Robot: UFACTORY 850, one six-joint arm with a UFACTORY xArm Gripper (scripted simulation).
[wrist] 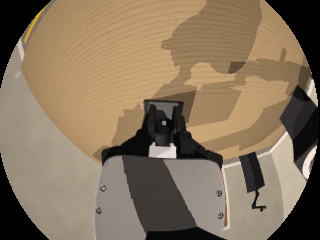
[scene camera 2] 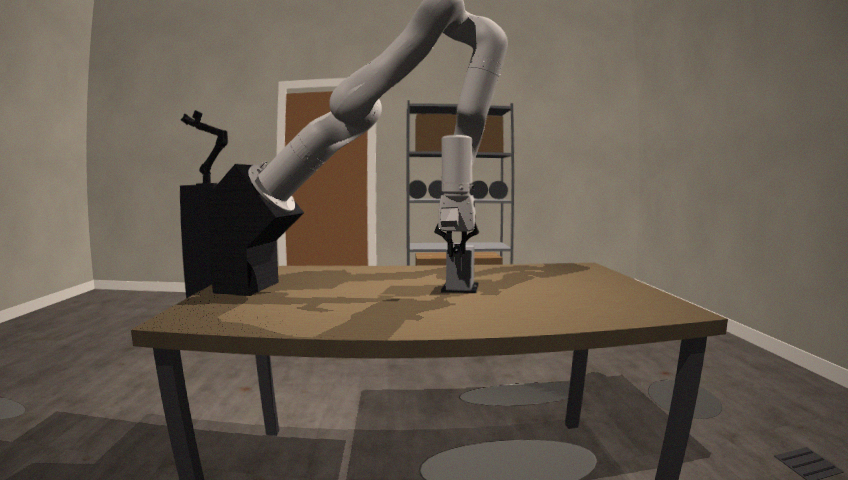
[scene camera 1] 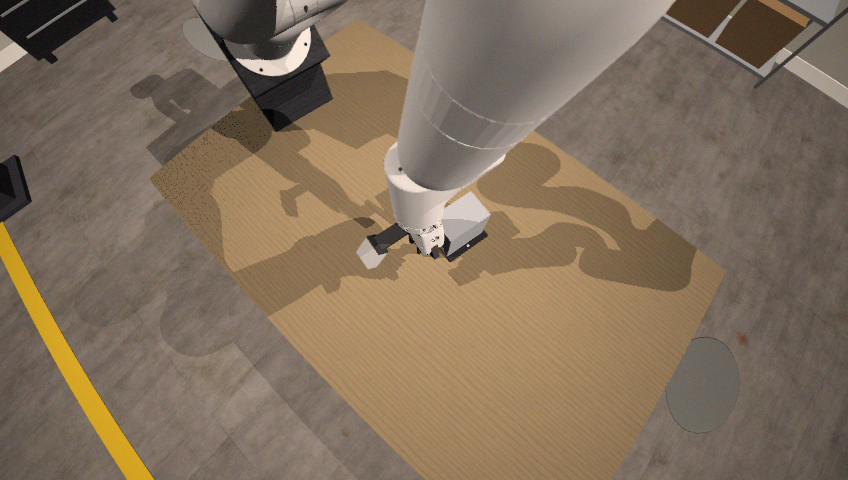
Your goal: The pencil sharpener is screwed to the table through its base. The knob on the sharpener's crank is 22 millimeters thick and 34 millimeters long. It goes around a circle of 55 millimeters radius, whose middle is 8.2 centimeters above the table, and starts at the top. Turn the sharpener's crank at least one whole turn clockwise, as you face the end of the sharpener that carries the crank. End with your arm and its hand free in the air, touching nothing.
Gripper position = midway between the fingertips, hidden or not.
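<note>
The gripper (scene camera 1: 419,244) appears in the scene, and both scene camera 2 (scene camera 2: 456,256) and the wrist view (wrist: 164,113) show it as well. A pencil sharpener (wrist: 161,105) can also be seen.
</note>
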